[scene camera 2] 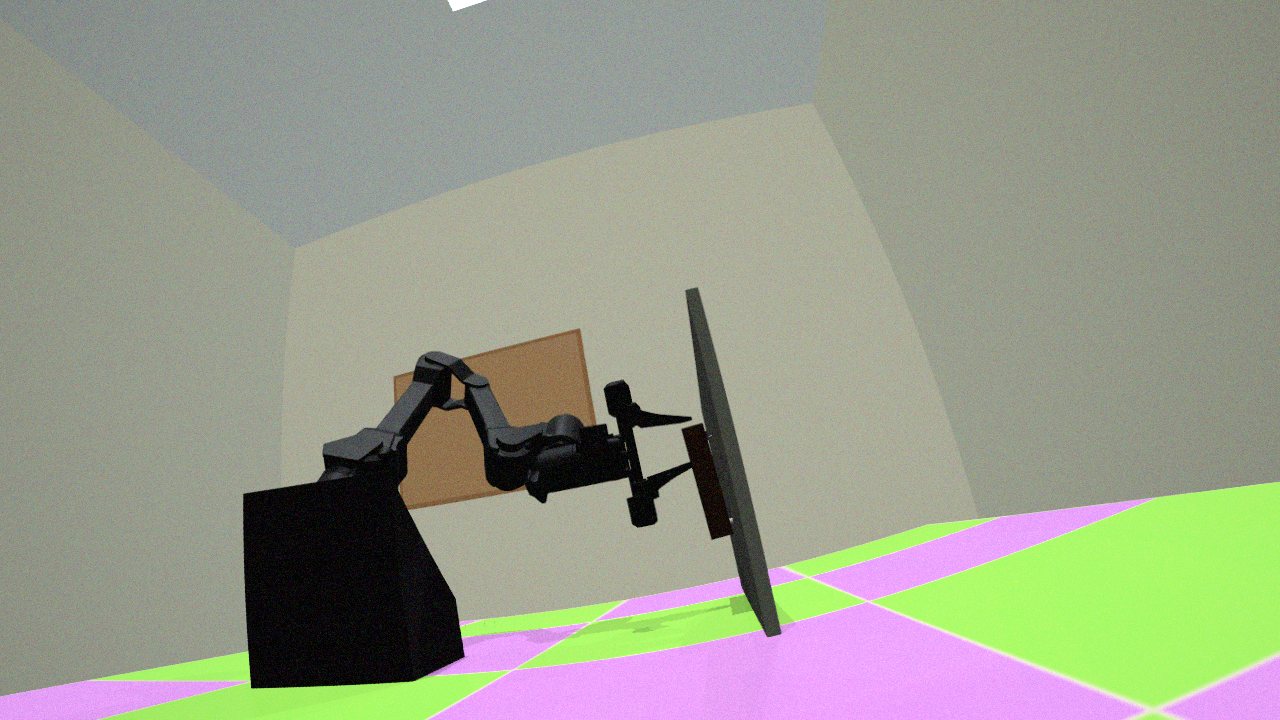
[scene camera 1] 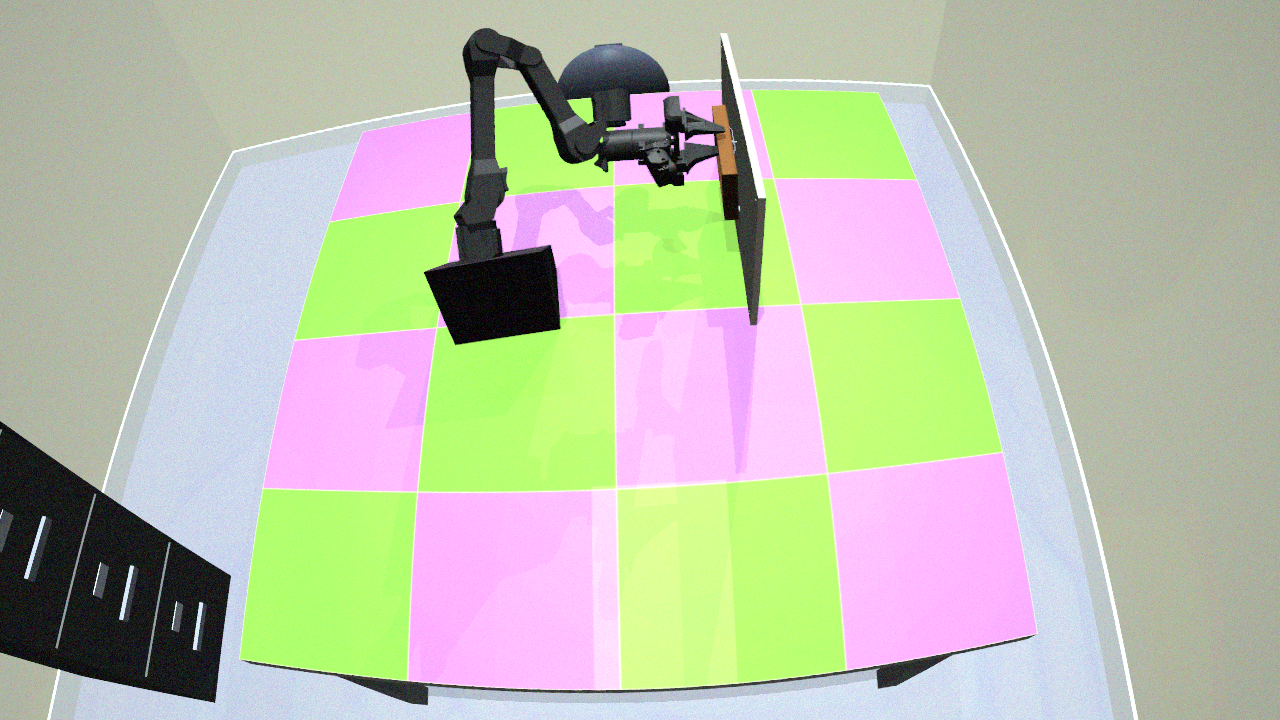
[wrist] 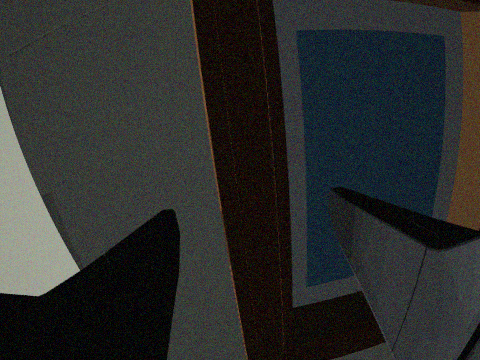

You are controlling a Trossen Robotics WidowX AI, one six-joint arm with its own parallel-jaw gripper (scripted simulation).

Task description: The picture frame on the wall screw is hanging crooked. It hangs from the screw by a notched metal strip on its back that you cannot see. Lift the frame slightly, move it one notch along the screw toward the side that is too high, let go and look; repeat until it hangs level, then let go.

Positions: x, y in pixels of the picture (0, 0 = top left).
my gripper: scene camera 2 696, 439; scene camera 1; wrist
picture frame: scene camera 2; scene camera 1; wrist 296, 105
same spot on my gripper: (wrist: 411, 267) = (scene camera 1: 697, 155)
same spot on picture frame: (scene camera 1: 728, 177) = (scene camera 2: 691, 432)
